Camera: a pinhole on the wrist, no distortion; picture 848 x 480 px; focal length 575.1 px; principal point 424.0 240.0 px. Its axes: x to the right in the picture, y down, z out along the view. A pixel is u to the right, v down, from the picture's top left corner.
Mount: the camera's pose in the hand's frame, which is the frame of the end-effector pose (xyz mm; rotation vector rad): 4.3 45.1 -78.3 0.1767 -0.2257 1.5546
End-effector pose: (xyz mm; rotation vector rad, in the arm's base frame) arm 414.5 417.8 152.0 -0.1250 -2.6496 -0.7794
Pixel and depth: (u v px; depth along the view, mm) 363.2 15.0 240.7
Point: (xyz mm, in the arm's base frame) 273.2 462.1 48.2
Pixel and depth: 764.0 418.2 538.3
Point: 450.9 883.9 -207.4
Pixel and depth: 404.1 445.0 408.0
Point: 442.8 527.3 -181.0
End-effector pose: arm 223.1 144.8 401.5 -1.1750 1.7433 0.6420
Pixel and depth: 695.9 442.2 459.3
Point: 282.3 610.1 356.7
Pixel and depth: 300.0 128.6 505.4
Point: 536.0 338.1 163.3
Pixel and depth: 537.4 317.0 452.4
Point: 366.6 486.7 291.4
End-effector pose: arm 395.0 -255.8 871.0 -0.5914 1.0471 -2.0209
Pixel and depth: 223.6 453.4 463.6
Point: 630.3 -179.5 1229.5
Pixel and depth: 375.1 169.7 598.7
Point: 629.7 -477.0 1275.8
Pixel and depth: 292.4 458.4 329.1
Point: 575.7 -213.1 1075.8
